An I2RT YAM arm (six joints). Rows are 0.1 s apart.
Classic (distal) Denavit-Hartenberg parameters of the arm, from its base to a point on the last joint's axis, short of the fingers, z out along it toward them. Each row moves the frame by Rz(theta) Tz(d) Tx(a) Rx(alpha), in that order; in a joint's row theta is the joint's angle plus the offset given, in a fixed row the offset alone. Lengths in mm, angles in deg.
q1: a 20; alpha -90; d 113.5; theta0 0
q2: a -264; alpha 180; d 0; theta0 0
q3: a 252.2; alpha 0; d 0; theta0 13.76
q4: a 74; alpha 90; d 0; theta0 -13.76
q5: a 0; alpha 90; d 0; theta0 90
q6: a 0; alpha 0; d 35.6; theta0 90
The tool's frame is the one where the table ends.
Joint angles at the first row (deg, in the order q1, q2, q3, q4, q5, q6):
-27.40, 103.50, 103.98, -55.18, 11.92, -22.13
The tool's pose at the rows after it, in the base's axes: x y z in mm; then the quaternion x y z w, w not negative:
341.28 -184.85 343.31 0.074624 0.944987 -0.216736 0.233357
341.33 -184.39 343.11 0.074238 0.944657 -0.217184 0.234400
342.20 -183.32 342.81 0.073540 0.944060 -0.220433 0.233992
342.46 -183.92 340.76 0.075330 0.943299 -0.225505 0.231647
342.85 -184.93 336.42 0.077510 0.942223 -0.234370 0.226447
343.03 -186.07 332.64 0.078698 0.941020 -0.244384 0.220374
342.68 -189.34 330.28 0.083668 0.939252 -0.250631 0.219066
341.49 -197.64 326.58 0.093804 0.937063 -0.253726 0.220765
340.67 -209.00 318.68 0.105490 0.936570 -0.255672 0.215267
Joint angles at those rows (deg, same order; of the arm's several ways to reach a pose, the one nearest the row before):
-27.35, 103.22, 103.57, -54.91, 11.94, -22.15
-27.29, 103.11, 103.35, -54.68, 11.97, -22.15
-27.05, 103.11, 103.24, -54.46, 12.43, -22.15
-27.05, 103.11, 102.74, -53.93, 13.10, -22.15
-27.05, 103.11, 101.71, -52.97, 14.31, -22.26
-27.07, 103.13, 100.84, -52.14, 15.62, -22.55
-27.46, 103.22, 100.31, -51.26, 16.25, -22.57
-28.62, 103.57, 99.77, -49.87, 16.16, -22.52
-30.11, 104.58, 99.29, -48.67, 16.16, -22.55

